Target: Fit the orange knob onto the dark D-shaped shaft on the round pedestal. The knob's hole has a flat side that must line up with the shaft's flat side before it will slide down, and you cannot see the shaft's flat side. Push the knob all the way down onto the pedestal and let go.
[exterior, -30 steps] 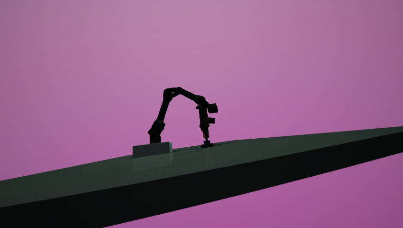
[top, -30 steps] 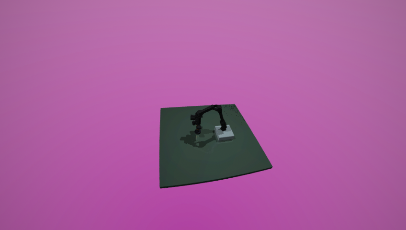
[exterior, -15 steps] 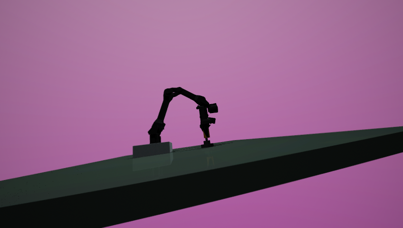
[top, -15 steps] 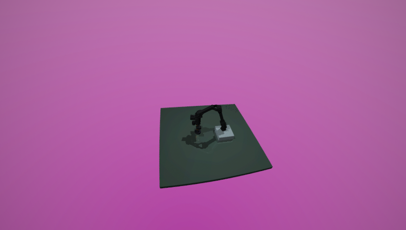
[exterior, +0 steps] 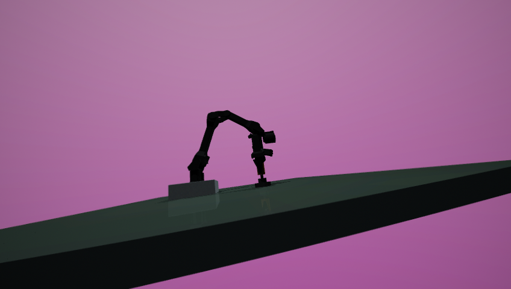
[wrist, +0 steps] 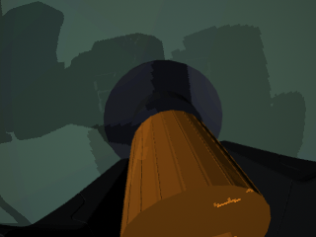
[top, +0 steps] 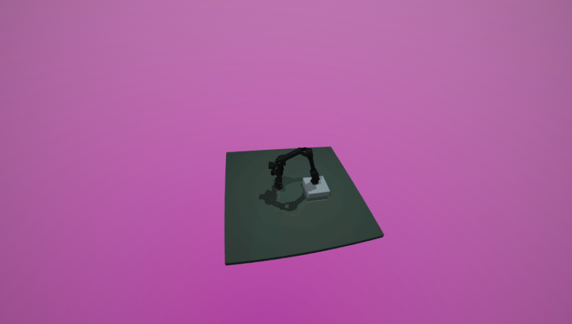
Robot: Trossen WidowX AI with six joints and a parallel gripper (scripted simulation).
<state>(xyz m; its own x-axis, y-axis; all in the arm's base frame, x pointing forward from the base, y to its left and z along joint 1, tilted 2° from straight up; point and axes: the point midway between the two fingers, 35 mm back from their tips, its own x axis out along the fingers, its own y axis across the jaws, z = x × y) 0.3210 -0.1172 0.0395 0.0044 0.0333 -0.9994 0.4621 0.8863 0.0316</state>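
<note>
Right now my gripper tip is 2 cm below the orange knob. The rest, counted from my gripper tip: round dark pedestal (4 cm below).
</note>
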